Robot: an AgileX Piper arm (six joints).
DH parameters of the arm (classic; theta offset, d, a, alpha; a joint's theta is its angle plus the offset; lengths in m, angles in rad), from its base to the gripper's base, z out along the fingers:
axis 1: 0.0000 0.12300 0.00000 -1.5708
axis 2: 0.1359 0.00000 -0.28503 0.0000
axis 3: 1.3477 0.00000 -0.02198 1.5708
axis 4: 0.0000 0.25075 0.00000 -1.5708
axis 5: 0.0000 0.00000 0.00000 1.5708
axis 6: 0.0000 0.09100 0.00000 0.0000
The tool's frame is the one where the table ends.
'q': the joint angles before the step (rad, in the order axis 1, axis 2, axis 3, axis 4, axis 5, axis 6). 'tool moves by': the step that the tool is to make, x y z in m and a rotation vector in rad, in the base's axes. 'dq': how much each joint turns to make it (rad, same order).
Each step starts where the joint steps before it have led.
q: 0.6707, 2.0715, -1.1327, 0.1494, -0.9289, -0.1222
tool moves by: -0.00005, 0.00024, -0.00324, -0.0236, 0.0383, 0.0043
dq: -0.0004, -0.0024, 0.0000, -0.0001, 0.0476, 0.0000
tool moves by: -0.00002, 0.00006, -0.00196, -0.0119, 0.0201, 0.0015
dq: -0.0002, -0.0005, 0.0000, 0.0009, 0.0239, -0.0001
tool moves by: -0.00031, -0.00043, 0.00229, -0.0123, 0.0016, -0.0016
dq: 0.0000, -0.0086, 0.0000, 0.0043, 0.0161, -0.0134
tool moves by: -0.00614, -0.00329, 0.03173, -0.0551, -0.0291, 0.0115
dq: 0.0007, -0.0926, 0.0000, 0.0003, 0.0972, -0.0725
